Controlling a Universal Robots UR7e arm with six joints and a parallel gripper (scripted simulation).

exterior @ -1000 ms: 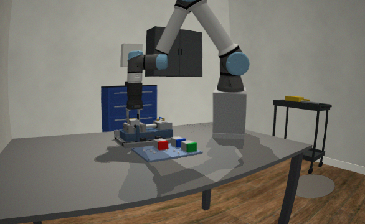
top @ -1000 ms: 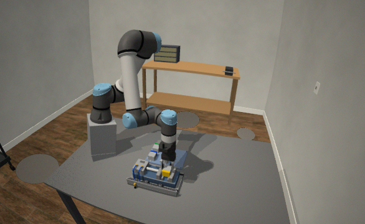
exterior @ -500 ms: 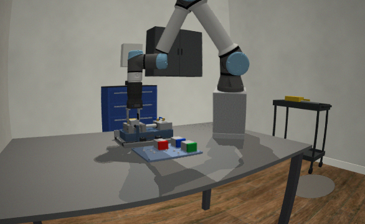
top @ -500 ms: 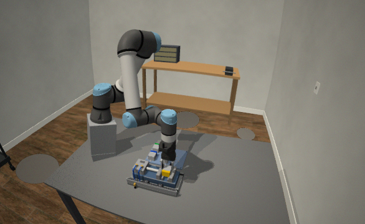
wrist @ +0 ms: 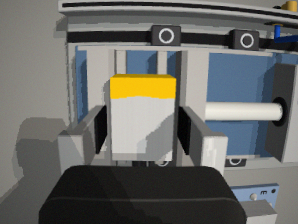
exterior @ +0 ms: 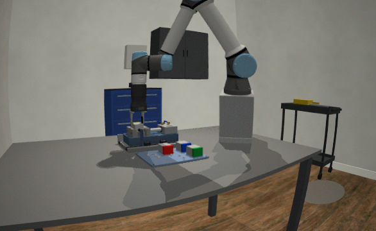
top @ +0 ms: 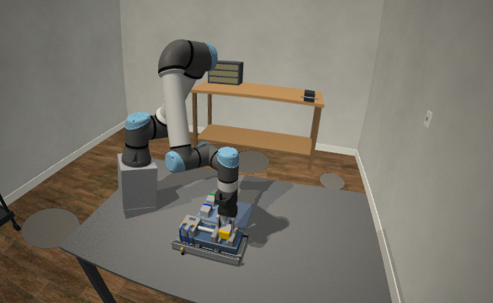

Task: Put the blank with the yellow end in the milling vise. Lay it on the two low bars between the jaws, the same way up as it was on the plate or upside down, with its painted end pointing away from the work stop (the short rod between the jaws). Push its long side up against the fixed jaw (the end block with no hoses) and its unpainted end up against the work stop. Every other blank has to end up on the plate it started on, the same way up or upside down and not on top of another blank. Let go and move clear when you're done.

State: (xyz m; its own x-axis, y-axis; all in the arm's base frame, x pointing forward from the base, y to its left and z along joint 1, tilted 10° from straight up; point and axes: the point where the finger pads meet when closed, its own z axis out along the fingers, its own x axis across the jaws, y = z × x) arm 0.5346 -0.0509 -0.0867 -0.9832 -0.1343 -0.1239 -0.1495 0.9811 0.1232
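My hand is 30 mm above the yellow-ended blank. The rest, counted from my hand: hosed block: 160 mm behind, 50 mm below, 20 mm to the right; red-ended blank: 160 mm to the left, 110 mm below, 90 mm behind; work stop: 50 mm to the left, 40 mm below.
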